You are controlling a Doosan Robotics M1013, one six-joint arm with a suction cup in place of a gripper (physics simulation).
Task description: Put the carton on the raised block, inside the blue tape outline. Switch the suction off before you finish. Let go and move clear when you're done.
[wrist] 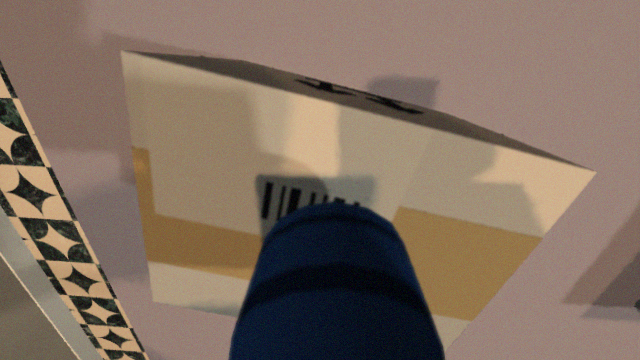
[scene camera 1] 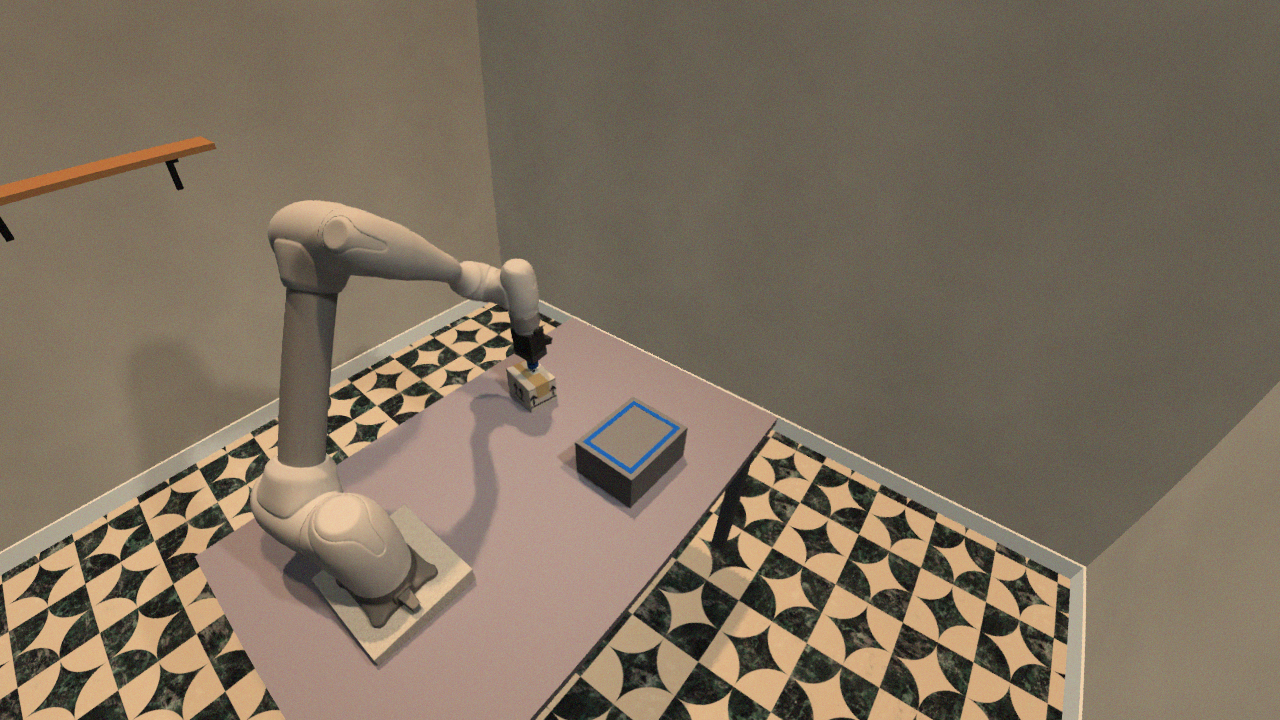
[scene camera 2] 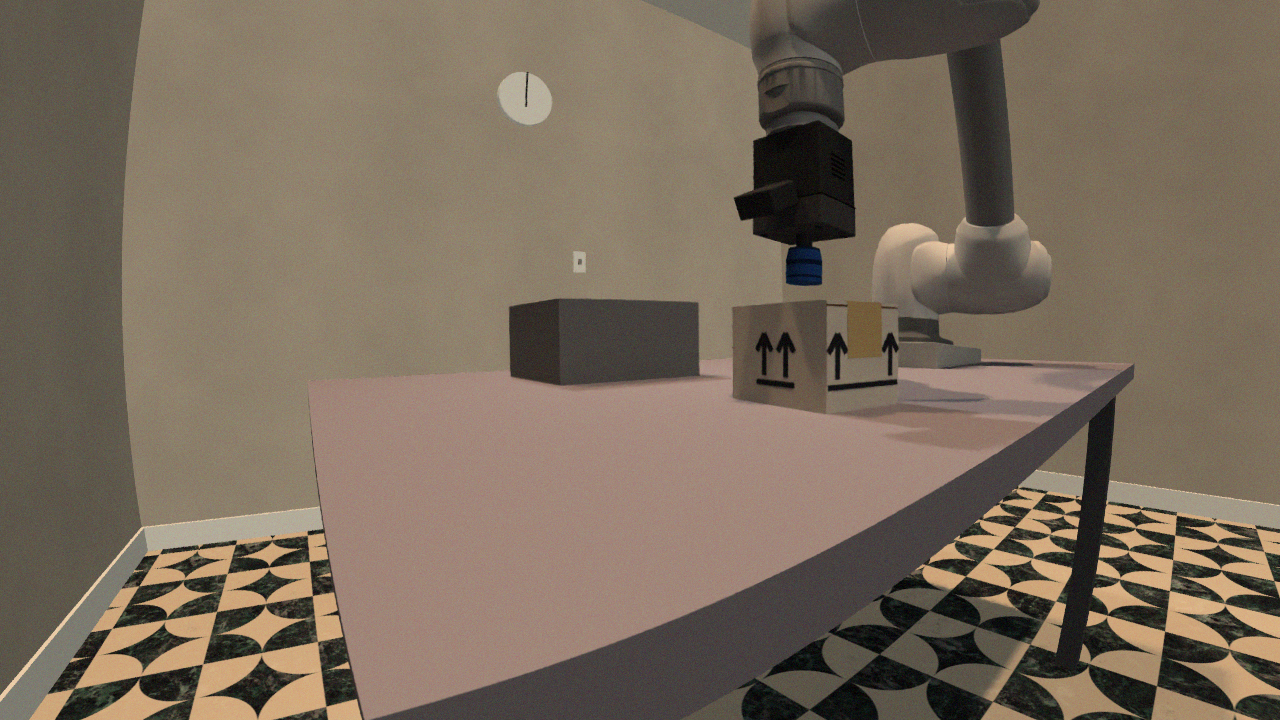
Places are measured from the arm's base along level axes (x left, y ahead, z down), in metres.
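Pixels of known places: hand, its tool point: (wrist: 332, 260) (scene camera 1: 533, 365) (scene camera 2: 803, 282); arm's base, origin of its link: (scene camera 1: 387, 577) (scene camera 2: 904, 345).
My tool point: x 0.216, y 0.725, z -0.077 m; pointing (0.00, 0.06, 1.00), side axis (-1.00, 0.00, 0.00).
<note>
Ahead of a thing's pixels: the offset from my tool point to its top centre. "*": to the spot under its first point. Level surfaces: height alone.
The carton @(dy -0.016, dx -0.002, dz +0.021 m) (scene camera 1: 528, 390) (scene camera 2: 779, 362) (wrist: 200, 115) stands upright on the table, with tan tape and a barcode label on top. My gripper, a blue suction cup (scene camera 1: 533, 366) (scene camera 2: 803, 279) (wrist: 337, 250), hangs a little above the carton's top; scene camera 2 shows a narrow gap between them. The cup is open and holds nothing. In the wrist view it covers part of the label and tape. The dark grey raised block @(dy -0.051, dx -0.435, dz -0.003 m) (scene camera 1: 605, 469) (scene camera 2: 626, 342) stands apart from the carton. The blue tape outline @(* dy -0.156, dx -0.507, dz -0.003 m) (scene camera 1: 631, 470) runs around its bare top and is hidden in scene camera 2.
The pink table @(dz +0.118 m) (scene camera 1: 537, 573) (scene camera 2: 554, 501) carries the carton, the block and the arm's pale base plate (scene camera 1: 452, 577). The block stands between the carton and a long table edge in scene camera 1. The carton is near the opposite edge. An orange rail (scene camera 1: 107, 168) is on the wall.
</note>
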